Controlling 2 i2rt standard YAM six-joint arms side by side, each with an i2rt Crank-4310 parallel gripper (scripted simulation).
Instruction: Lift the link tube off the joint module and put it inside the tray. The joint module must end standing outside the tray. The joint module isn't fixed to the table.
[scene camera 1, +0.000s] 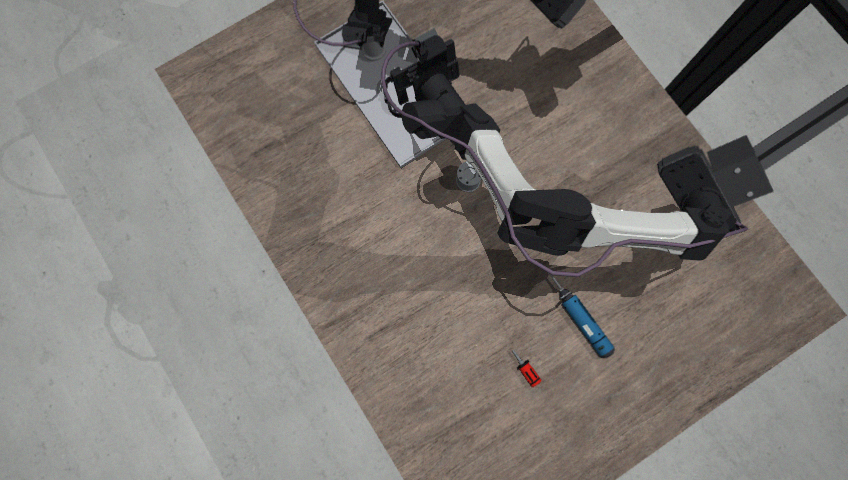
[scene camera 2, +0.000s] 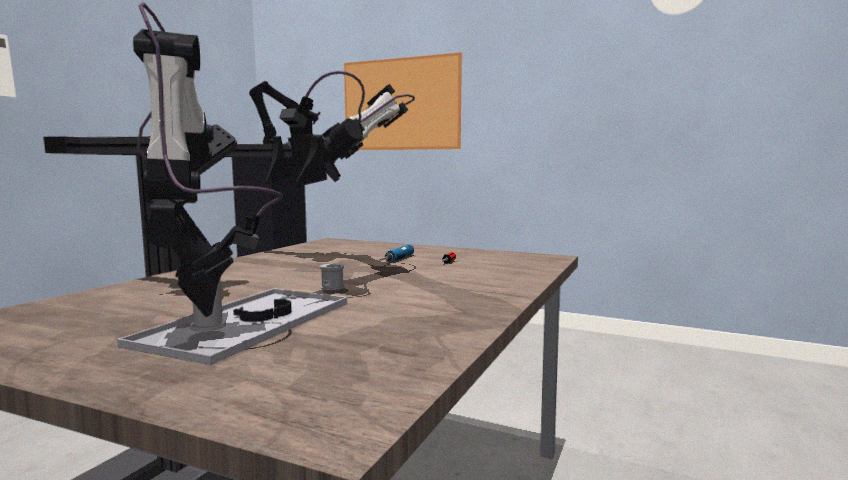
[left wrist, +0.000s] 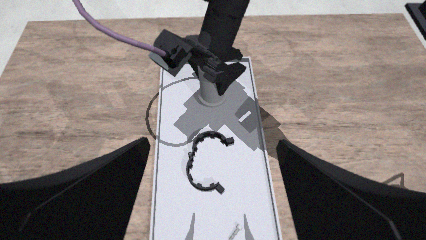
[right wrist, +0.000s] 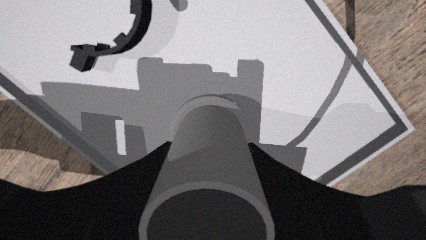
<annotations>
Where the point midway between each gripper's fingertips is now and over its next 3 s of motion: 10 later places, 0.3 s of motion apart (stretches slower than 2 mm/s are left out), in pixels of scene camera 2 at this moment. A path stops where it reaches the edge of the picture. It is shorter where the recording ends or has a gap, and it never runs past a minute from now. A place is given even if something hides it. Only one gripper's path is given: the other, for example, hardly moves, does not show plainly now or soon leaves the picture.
My right gripper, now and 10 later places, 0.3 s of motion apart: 209, 311; 209, 316; 210, 318; 202, 308; 187, 292; 174, 291; 176, 298; 187, 294; 197, 285; 201, 276; 201, 274
</annotations>
